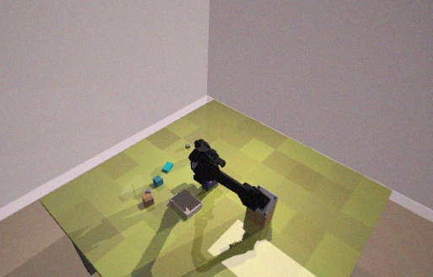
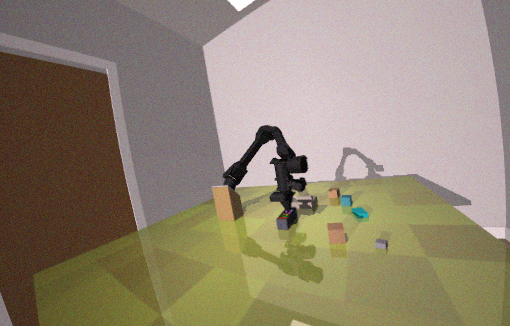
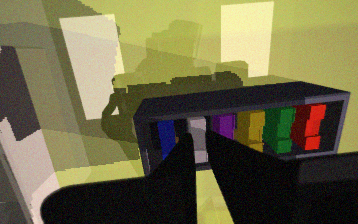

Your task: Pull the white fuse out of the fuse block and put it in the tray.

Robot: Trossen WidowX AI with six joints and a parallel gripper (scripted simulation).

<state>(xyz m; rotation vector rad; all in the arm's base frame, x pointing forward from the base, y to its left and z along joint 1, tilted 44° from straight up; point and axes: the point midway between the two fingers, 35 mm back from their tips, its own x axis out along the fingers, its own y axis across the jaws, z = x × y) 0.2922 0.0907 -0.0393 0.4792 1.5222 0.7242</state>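
Now: the tray 170 mm to the left of my gripper tip, 30 mm below it and 20 mm behind it. The rest, counted from my gripper tip: white fuse 10 mm below.
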